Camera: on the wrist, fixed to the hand. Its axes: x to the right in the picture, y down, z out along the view.
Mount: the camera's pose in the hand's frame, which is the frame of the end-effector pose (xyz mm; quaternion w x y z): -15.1 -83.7 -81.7 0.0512 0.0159 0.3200 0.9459
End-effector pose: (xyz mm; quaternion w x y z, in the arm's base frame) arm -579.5 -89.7 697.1 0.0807 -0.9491 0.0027 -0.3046
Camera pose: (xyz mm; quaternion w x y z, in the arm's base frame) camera -642.8 -18.7 766.8 0.3065 0.0527 0.9188 -0.2430
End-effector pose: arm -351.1 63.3 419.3 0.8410 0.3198 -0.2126 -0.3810
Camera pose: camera -353.6 63.5 301.4 0.4664 -0.0494 -0.0503 0.8817
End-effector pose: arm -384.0 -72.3 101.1 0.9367 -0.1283 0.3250 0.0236
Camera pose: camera -434.5 -173.4 67.5 0.0763 -0.3082 -0.4381 -0.8410
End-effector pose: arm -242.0 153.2 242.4 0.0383 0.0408 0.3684 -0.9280
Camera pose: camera -231.6 270.7 241.7 0.7612 0.6481 -0.0222 -0.0041
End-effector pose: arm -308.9 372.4 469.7 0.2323 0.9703 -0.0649 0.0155
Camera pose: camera -312.7 485.2 504.1 0.0026 -0.0130 -0.8466 0.5321
